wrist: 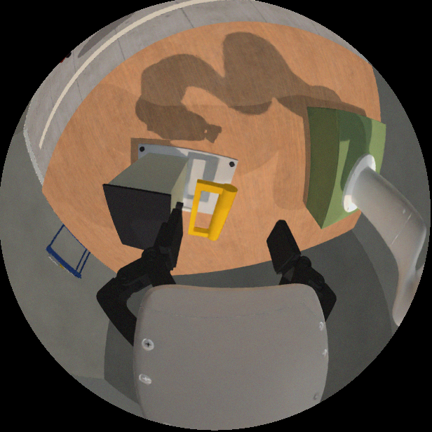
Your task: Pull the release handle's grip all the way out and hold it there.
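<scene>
The release handle is a yellow frame with a thick round grip (223,212) along its right side. It stands out on the right side of a box with a black face (139,215) and grey-green sides, above a light grey base plate (162,149) with dark bolts. My gripper (229,226) is open, with nothing held. In this view its left finger overlaps the box's lower right part, and its right finger is to the right of the yellow grip. The grip shows between the two fingers; how far it is below them is hard to tell.
A green block (322,165) bears the white arm base (361,182) at the right. The wooden table top (100,145) lies under the box. The arm's shadow falls across the far part of the table. A blue cart (64,262) stands on the floor at the lower left.
</scene>
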